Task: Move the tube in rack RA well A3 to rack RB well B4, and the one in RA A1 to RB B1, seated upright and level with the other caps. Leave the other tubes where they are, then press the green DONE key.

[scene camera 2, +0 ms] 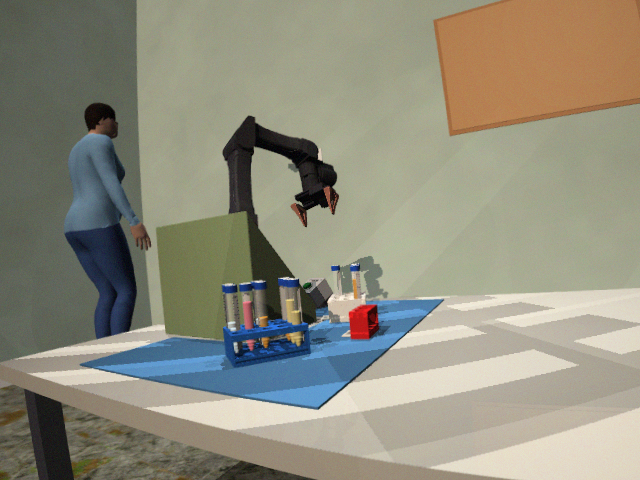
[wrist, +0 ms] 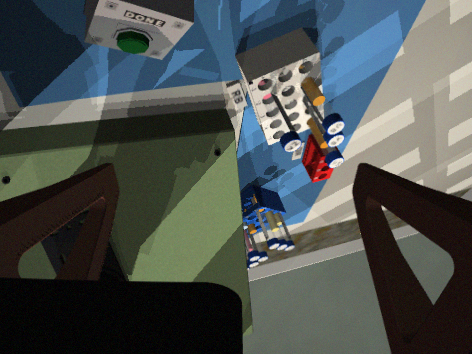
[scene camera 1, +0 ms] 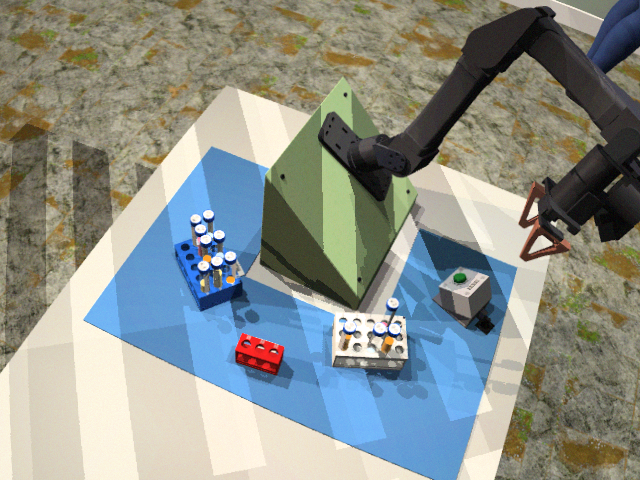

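Where they show: gripper, fingertip midpoint: (scene camera 2: 319,220) (wrist: 235,176) (scene camera 1: 521,242); arm's base, origin of the base link: (scene camera 2: 214,259) (scene camera 1: 355,158).
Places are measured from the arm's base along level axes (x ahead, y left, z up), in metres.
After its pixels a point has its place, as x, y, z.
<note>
My gripper (scene camera 1: 523,241) {0.147, 0.319, 0.087} (scene camera 2: 319,219) {0.147, 0.319, 0.087} (wrist: 235,176) {0.147, 0.319, 0.087} is open and empty, high above the table, beyond the DONE box in scene camera 1. The blue rack (scene camera 1: 219,299) {0.302, -0.150, -0.149} (scene camera 2: 306,329) {0.328, -0.181, -0.126} (wrist: 270,197) {0.303, -0.152, -0.148} holds several upright blue-capped tubes; its label and well marks are unreadable. The white rack (scene camera 1: 369,356) {0.327, 0.142, -0.119} (scene camera 2: 341,310) {0.293, 0.069, -0.141} (wrist: 280,55) {0.271, 0.196, -0.137}, beside the RB label (wrist: 237,96) {0.231, 0.118, -0.166}, holds several capped tubes, among them one dark thin tube (scene camera 1: 392,303) {0.257, 0.149, -0.043} (wrist: 290,142) {0.251, 0.157, -0.043}. Which wells are filled cannot be read surely. The green DONE key (scene camera 1: 459,277) {0.117, 0.260, -0.098} (scene camera 2: 307,285) {0.120, 0.256, -0.101} (wrist: 133,42) {0.117, 0.267, -0.095} tops a grey box.
A red three-hole rack (scene camera 1: 253,351) {0.391, -0.049, -0.119} (scene camera 2: 356,322) {0.379, -0.079, -0.137} (wrist: 311,160) {0.376, -0.063, -0.155} stands between the blue and white racks on the blue mat (scene camera 1: 310,382) {0.388, 0.059, -0.168} (scene camera 2: 310,395) {0.408, -0.344, -0.168}. The large green wedge (scene camera 1: 294,227) {0.196, -0.052, -0.008} (scene camera 2: 201,279) {0.038, -0.094, -0.041} (wrist: 195,215) {0.141, 0.031, -0.053} carries the arm base. A person (scene camera 2: 98,180) stands behind the table.
</note>
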